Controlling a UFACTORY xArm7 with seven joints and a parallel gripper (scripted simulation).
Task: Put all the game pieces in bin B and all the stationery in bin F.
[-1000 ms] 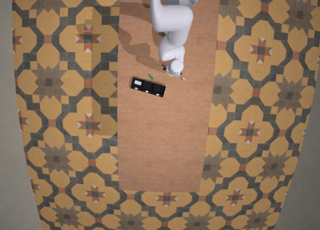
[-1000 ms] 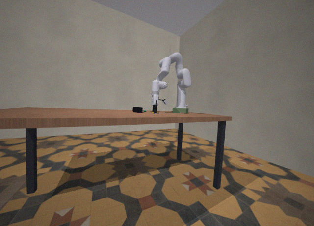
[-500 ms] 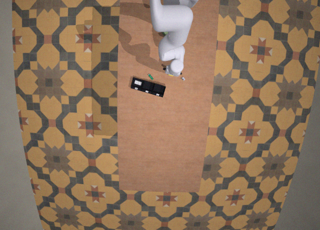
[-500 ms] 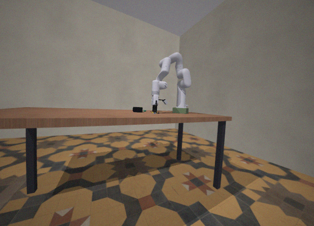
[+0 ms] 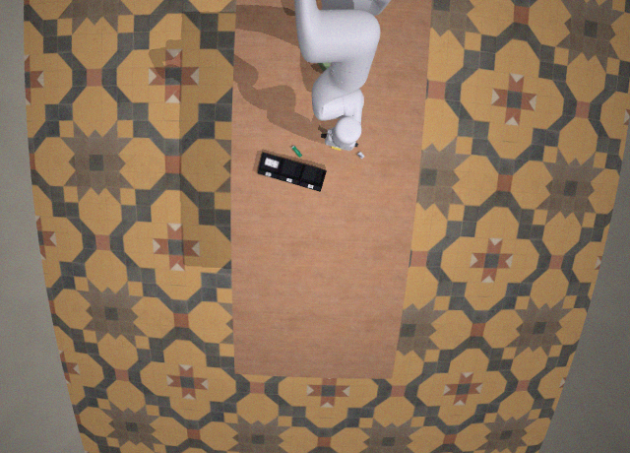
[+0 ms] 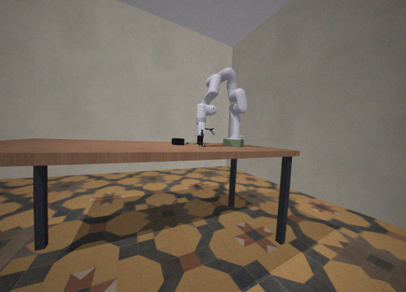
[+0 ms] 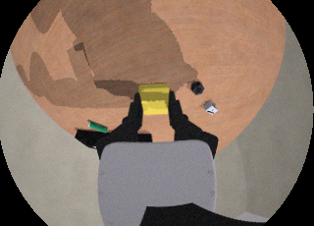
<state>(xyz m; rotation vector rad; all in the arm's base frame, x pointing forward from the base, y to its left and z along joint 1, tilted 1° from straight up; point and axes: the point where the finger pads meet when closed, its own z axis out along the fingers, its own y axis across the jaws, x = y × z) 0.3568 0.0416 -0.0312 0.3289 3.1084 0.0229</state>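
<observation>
The black triple bin lies 120 mm ahead of my hand and 170 mm to the right of it. From my hand the other things lie so: yellow block: 20 mm below; black piece: 10 mm behind, 60 mm to the left, 20 mm below; pale piece: 50 mm ahead, 100 mm to the left, 10 mm below.
</observation>
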